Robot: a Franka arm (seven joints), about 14 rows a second.
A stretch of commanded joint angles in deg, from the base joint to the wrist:
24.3 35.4 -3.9 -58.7 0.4 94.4 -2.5
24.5 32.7 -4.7 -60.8 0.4 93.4 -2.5
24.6 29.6 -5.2 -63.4 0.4 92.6 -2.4
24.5 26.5 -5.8 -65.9 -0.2 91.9 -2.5
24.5 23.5 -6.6 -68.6 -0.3 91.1 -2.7
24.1 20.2 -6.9 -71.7 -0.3 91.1 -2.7
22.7 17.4 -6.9 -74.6 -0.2 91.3 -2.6
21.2 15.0 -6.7 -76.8 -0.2 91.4 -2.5
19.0 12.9 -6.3 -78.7 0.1 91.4 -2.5
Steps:
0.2 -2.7 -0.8 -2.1 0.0 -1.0 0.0
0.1 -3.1 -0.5 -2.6 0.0 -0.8 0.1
-0.1 -3.1 -0.6 -2.5 -0.6 -0.7 -0.1
0.0 -3.0 -0.8 -2.7 -0.1 -0.8 -0.2
-0.4 -3.3 -0.3 -3.1 0.0 0.0 0.0
-1.4 -2.8 0.0 -2.9 0.1 0.2 0.1
-1.5 -2.4 0.2 -2.2 0.0 0.1 0.1
-2.2 -2.1 0.4 -1.9 0.3 0.0 0.0

